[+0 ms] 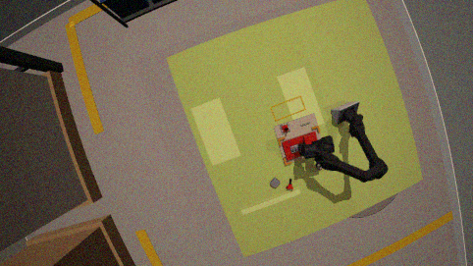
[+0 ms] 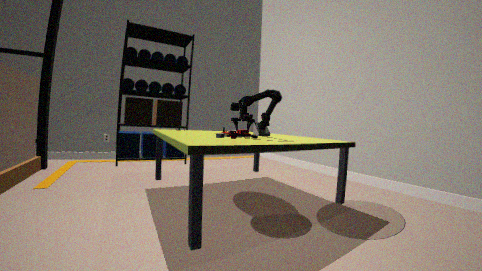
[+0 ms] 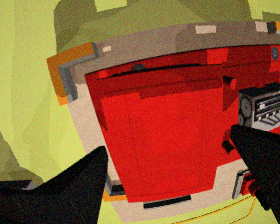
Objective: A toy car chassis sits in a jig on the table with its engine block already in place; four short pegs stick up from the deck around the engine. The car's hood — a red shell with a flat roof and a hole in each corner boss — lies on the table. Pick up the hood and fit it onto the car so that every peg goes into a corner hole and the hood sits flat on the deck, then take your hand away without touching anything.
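The red hood lies right at my gripper tip. The rest, counted from my gripper tip: grey engine block (9 cm ahead, 2 cm below); then jig (5 cm ahead, 3 cm below, 2 cm to the right).
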